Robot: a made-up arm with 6 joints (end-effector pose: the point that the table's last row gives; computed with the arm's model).
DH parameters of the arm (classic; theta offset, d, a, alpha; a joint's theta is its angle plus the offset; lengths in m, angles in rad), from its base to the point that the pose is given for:
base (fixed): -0.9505 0 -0.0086 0
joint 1: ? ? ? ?
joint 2: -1.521 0 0.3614 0
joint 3: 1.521 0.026 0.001 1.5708
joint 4: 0 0.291 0.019 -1.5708
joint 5: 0 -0.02 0.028 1.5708
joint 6: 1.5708 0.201 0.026 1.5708
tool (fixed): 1.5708 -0.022 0 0
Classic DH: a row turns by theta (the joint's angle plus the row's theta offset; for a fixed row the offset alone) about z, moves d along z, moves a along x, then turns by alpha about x.
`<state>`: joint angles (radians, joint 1 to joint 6).
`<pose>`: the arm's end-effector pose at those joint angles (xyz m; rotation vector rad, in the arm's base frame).
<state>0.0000 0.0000 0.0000 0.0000 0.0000 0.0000</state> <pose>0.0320 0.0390 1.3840 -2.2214 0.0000 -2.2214</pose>
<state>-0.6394 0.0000 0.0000 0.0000 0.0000 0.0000</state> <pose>0.0438 0.0106 1.3840 1.8544 -0.6139 1.8544</pose>
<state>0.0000 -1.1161 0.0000 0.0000 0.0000 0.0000</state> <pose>-0.7590 0.0390 0.9451 -0.7081 0.0000 -3.0607</pose>
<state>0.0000 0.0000 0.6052 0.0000 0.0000 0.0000</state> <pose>0.3073 0.0390 1.2818 -2.7825 0.0000 -1.4585</pose>
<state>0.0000 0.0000 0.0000 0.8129 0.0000 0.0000</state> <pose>0.0198 0.0553 1.3840 -1.7419 -0.7497 -1.7419</pose>
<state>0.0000 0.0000 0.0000 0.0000 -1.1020 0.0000</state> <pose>-0.1506 0.0390 1.2791 -0.7297 0.0000 -3.0557</pose>
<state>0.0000 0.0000 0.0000 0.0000 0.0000 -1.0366</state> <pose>0.0652 0.0452 1.3840 1.5908 -0.9073 1.5908</pose>
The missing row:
joint 1: 0.9505 0.531 -0.007 -1.5708
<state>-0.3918 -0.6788 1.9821 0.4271 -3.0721 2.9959</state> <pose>-0.1419 0.0252 0.8633 0.4151 2.7198 0.7357</pose>
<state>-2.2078 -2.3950 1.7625 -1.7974 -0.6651 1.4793</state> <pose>0.4277 0.3612 0.6324 0.4374 -0.8045 0.1044</pose>
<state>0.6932 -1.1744 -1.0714 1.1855 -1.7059 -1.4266</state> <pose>-0.3212 -0.4445 0.4327 0.9134 -0.0412 -0.5804</pose>
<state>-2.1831 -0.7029 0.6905 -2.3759 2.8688 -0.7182</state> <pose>0.1257 0.2206 0.9075 0.7397 1.6291 -0.3703</pose>
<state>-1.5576 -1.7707 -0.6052 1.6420 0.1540 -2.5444</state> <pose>0.1233 0.7220 0.1461 -1.3947 -0.0766 1.5860</pose>
